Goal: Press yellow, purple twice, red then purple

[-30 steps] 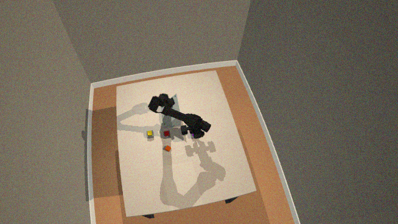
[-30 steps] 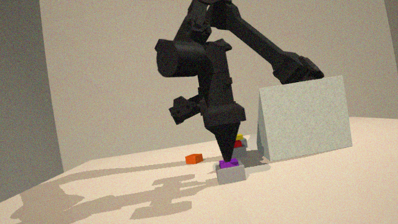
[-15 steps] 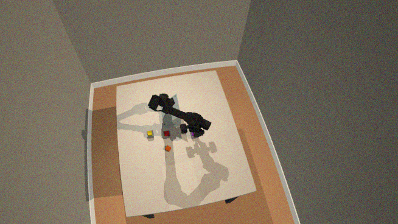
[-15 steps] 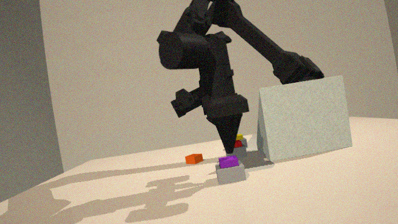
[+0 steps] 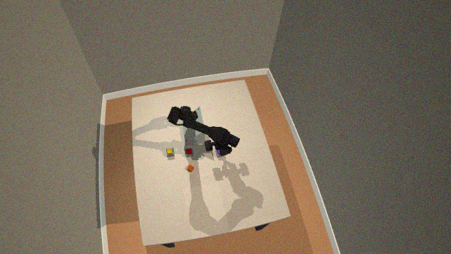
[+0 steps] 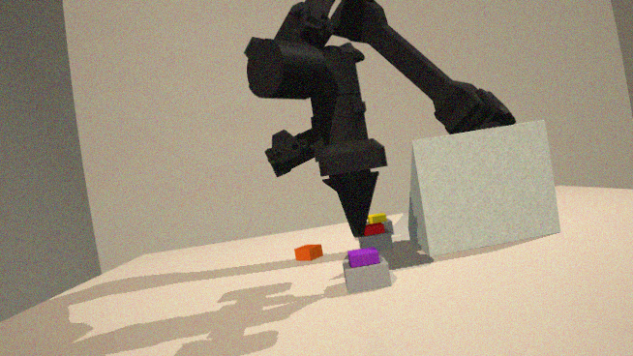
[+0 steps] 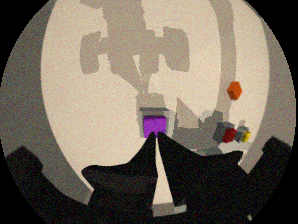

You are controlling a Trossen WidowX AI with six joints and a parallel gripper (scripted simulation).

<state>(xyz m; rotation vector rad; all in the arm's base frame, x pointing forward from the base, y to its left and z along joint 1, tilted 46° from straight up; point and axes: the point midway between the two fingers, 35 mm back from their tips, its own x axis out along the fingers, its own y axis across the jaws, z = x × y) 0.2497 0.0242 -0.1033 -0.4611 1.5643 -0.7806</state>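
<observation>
My gripper tip is 20 mm above the purple button. Round my gripper tip: orange block: 40 mm ahead, 210 mm to the right, 50 mm below; then yellow button: 110 mm behind, 300 mm to the right, 20 mm below; then red button: 70 mm behind, 190 mm to the right, 20 mm below.
</observation>
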